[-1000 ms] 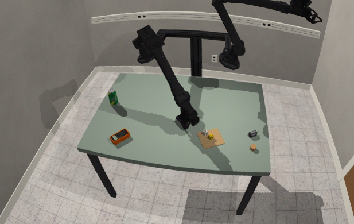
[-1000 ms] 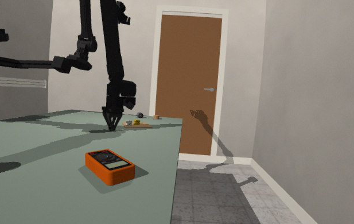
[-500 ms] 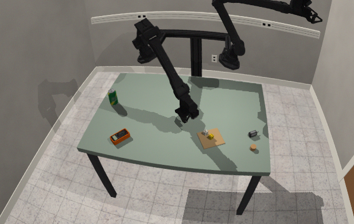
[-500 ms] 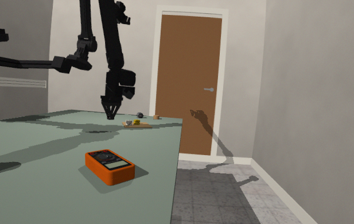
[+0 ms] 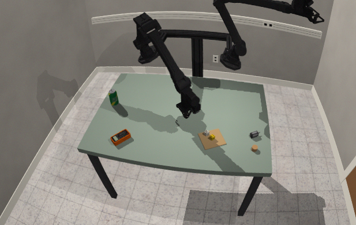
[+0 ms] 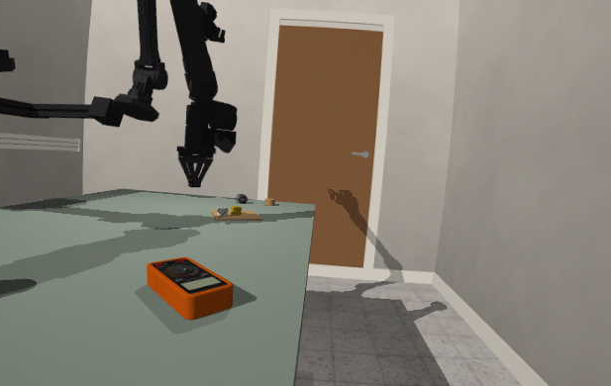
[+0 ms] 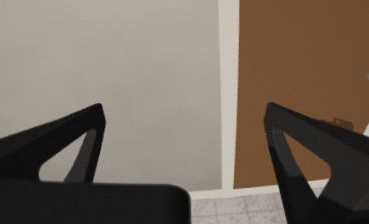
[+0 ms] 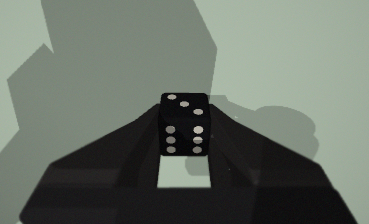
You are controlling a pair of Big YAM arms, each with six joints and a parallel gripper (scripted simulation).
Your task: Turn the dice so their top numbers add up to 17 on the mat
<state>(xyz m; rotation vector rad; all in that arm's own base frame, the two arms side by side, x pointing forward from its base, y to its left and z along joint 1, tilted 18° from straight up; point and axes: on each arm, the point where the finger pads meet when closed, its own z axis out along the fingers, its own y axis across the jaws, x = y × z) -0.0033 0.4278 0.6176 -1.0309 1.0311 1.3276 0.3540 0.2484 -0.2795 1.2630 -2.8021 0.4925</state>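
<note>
Now: right hand 70 mm short of the yellow die, 170 mm to the right of it and 90 mm above it. Also, from my right hand: black die (right at my right hand); then tan mat (70 mm ahead, 170 mm to the left, 110 mm below); then white die (40 mm ahead, 130 mm to the left, 90 mm below).
</note>
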